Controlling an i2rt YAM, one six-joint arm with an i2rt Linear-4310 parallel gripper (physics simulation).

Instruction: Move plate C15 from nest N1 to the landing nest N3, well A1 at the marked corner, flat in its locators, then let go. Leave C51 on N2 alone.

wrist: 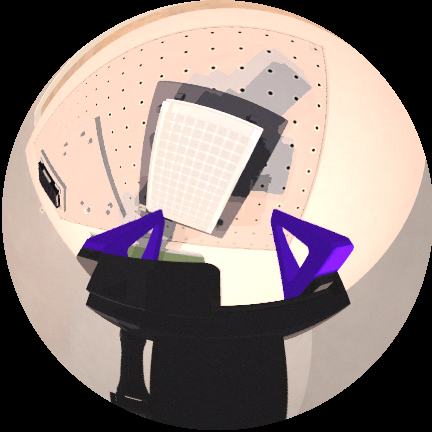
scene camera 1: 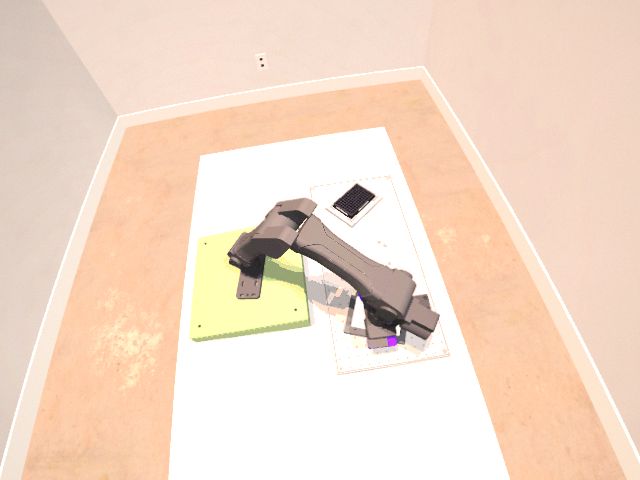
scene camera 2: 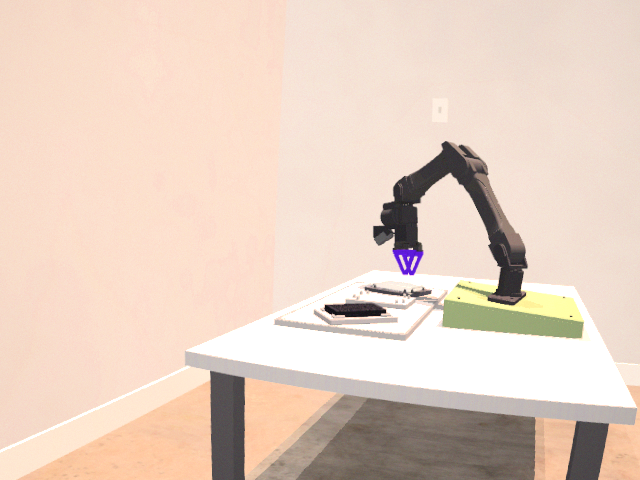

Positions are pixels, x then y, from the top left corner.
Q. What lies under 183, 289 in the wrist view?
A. The gripper.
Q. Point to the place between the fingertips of the gripper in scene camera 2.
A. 408, 275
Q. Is the gripper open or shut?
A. Open.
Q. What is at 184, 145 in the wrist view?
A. A gridded plate.
